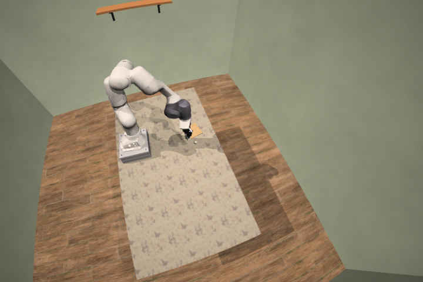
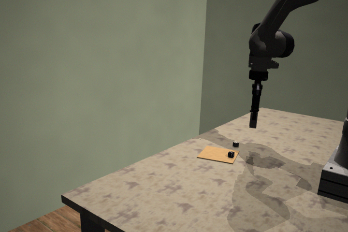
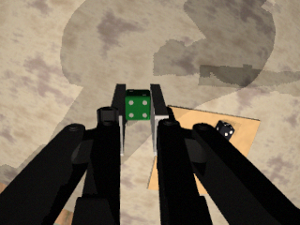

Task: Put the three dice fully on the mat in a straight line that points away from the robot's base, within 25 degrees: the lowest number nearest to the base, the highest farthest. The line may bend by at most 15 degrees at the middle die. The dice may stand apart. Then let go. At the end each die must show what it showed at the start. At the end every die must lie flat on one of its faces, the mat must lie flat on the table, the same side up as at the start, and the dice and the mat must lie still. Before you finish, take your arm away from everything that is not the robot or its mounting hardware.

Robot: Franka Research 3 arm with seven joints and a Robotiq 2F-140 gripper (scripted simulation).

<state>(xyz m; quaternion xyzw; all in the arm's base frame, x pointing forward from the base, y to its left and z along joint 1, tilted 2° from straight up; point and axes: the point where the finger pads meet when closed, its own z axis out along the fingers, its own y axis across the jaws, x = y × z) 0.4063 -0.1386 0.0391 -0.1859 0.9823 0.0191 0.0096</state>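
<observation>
The tan mat lies 140 mm to the left of my hand, 130 mm below it and 80 mm ahead of it. Round my hand: green die 20 mm below; black die 140 mm to the left, 120 mm below, 30 mm ahead; white die 120 mm below, 70 mm ahead.
</observation>
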